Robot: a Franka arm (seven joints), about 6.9 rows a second.
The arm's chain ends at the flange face. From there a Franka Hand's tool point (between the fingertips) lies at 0.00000 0.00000 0.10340 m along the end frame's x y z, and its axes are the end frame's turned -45 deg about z.
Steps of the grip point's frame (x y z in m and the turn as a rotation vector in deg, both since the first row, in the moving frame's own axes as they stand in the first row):
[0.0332, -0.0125, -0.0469, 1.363, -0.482, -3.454]
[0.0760, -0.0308, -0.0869, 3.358, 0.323, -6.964]
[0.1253, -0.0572, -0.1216, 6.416, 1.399, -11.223]
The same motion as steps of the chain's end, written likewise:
[0.0170, -0.0313, -0.0469, 0.623, -1.305, -3.454]
[0.0361, -0.0711, -0.0867, 2.603, -2.146, -6.964]
[0.0555, -0.1198, -0.1209, 5.526, -3.548, -11.223]

